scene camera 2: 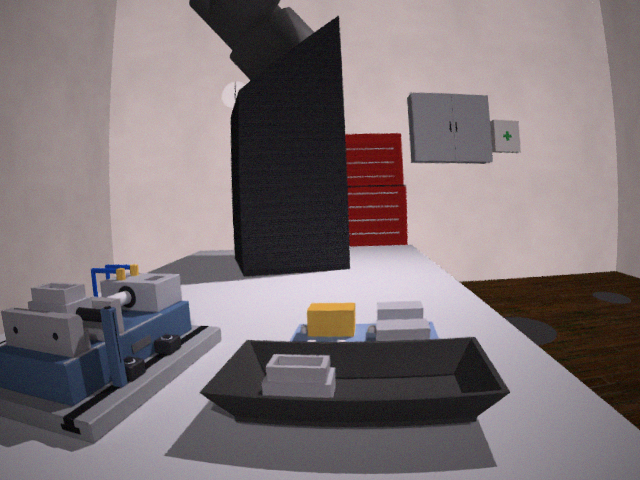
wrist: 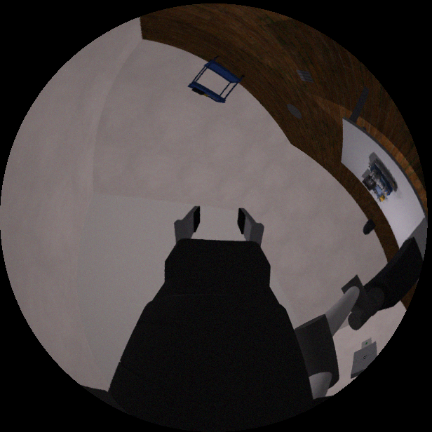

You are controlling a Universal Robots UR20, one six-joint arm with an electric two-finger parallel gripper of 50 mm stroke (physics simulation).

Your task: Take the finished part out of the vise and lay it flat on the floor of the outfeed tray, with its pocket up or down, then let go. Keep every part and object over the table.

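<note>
The finished part is light grey, with a pocket facing up, and sits between the jaws of the vise at the left of the scene view. The outfeed tray is dark, with sloping walls, at the front centre. Another grey stepped part lies in its left half, pocket up. My gripper is open and empty in the wrist view, facing the room's walls and ceiling, far from the vise and tray. The gripper does not show in the scene view.
A light-blue rack behind the tray holds a yellow block and a grey stepped part. A tall black column stands farther back on the table. Blue pipes rise behind the vise. A blue cart stands away from the table.
</note>
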